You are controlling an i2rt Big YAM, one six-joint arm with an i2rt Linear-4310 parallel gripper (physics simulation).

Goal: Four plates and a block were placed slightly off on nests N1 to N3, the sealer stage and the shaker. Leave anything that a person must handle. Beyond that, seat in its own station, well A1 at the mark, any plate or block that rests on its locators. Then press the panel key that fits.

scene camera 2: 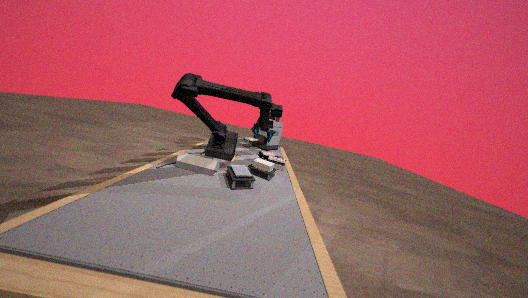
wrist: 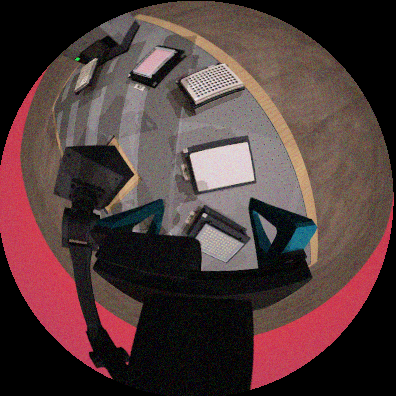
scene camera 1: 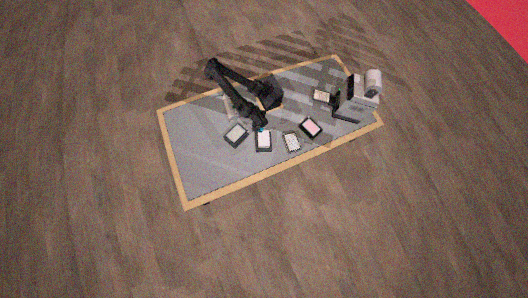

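Note:
My gripper (scene camera 1: 261, 129) (scene camera 2: 263, 133) (wrist: 205, 202) is open and empty above the nests' inner side. A white-topped plate (scene camera 1: 263, 138) (scene camera 2: 263, 164) (wrist: 222, 167) lies on a dark nest, off-centre. A pale welled plate (scene camera 1: 235, 133) (scene camera 2: 241, 171) (wrist: 221, 242) sits on another nest, shifted toward the wrist view's bottom. A pink plate (scene camera 1: 310, 127) (wrist: 156, 62) lies on a black nest. A holed block (scene camera 1: 291, 142) (wrist: 212, 84) is on the shaker. A small beige plate (scene camera 1: 321, 94) (wrist: 86, 75) is at the sealer. Locator contact and A1 marks are unreadable.
The sealer (scene camera 1: 356, 106) (scene camera 2: 277, 134) stands at the far end, with a green light. The key panel (scene camera 1: 229, 107) (scene camera 2: 196, 163) is partly behind the arm in the first scene view; its keys are not readable. The arm base (scene camera 1: 271, 94) (scene camera 2: 221, 145) (wrist: 95, 170) stands by the long edge.

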